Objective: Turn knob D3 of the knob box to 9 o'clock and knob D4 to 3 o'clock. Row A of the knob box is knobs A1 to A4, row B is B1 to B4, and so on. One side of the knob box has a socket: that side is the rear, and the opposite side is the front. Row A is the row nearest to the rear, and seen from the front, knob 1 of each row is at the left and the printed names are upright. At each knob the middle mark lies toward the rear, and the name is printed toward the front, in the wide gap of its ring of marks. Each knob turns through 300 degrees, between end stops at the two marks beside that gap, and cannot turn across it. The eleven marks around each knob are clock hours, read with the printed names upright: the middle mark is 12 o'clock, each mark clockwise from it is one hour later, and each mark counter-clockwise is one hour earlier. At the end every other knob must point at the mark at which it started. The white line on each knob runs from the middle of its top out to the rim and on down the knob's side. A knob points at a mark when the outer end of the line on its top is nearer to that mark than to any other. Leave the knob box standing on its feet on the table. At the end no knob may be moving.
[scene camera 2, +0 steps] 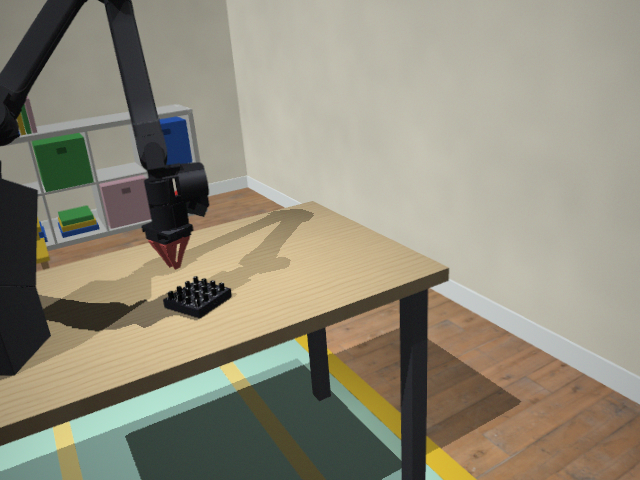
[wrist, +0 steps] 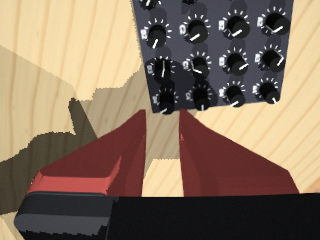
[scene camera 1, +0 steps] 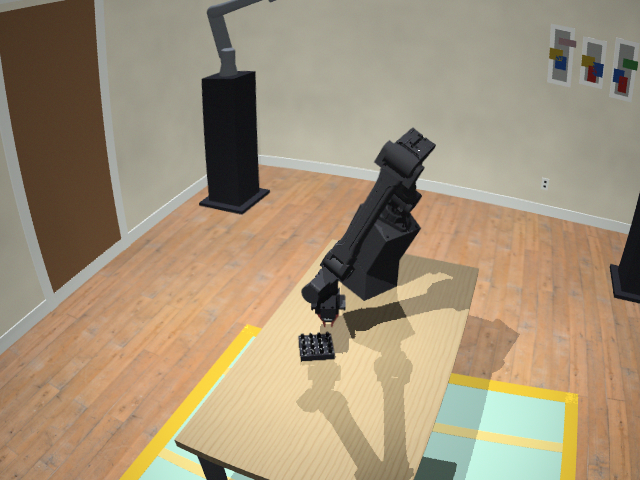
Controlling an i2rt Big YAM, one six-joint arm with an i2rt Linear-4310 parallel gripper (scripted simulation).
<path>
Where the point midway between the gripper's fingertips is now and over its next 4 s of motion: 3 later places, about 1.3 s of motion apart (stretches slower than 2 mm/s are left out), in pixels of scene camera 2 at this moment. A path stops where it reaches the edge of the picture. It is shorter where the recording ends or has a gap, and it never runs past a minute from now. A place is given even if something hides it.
My gripper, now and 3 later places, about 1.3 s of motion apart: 174,267; 176,281; 178,285; 177,290
</path>
